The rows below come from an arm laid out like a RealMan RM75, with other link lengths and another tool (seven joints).
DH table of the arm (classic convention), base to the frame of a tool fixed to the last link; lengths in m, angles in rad. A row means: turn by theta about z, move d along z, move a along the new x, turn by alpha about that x. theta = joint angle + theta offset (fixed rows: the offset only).
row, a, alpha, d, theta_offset
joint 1, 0, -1.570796, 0.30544, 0
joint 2, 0, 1.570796, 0, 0
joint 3, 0, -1.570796, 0.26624, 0
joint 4, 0, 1.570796, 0, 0
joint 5, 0, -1.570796, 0.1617, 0
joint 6, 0, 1.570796, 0, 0
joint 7, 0.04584, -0.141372, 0.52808, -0.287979
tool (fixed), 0, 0, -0.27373, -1.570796
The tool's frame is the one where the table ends.
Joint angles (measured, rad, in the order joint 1, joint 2, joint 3, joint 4, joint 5, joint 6, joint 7), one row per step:
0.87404 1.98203 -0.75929 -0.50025 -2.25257 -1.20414 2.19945
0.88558 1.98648 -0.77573 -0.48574 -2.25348 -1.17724 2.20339
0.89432 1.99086 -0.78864 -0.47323 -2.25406 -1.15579 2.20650
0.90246 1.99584 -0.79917 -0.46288 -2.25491 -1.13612 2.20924
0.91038 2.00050 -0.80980 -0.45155 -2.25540 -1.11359 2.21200
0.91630 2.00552 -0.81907 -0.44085 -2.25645 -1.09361 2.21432
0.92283 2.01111 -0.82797 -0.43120 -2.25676 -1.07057 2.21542
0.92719 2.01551 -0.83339 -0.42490 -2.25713 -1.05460 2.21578
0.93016 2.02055 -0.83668 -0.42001 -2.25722 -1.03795 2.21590
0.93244 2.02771 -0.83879 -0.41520 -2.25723 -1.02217 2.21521
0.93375 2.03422 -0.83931 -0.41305 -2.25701 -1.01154 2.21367
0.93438 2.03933 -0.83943 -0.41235 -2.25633 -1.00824 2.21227
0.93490 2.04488 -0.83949 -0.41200 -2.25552 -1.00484 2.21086
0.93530 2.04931 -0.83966 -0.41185 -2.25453 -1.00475 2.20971
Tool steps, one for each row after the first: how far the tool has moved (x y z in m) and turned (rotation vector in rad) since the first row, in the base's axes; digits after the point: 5 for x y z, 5 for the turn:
-0.00040 0.00188 -0.00369 0.00045 -0.01400 0.00001
-0.00061 0.00279 -0.00714 -0.00014 -0.02442 -0.00088
-0.00119 0.00376 -0.01040 0.00018 -0.03323 -0.00107
-0.00126 0.00510 -0.01334 0.00285 -0.04293 -0.00247
-0.00082 0.00554 -0.01644 0.00401 -0.05156 -0.00492
-0.00077 0.00701 -0.01919 0.00892 -0.06072 -0.00556
-0.00086 0.00799 -0.02120 0.01260 -0.06665 -0.00575
-0.00082 0.00915 -0.02304 0.01864 -0.07100 -0.00723
-0.00115 0.00945 -0.02594 0.02286 -0.07324 -0.00894
-0.00192 0.00951 -0.02845 0.02571 -0.07349 -0.00904
-0.00308 0.00871 -0.03080 0.02432 -0.07150 -0.00809
-0.00437 0.00787 -0.03328 0.02299 -0.06917 -0.00710
-0.00572 0.00667 -0.03554 0.01965 -0.06620 -0.00577

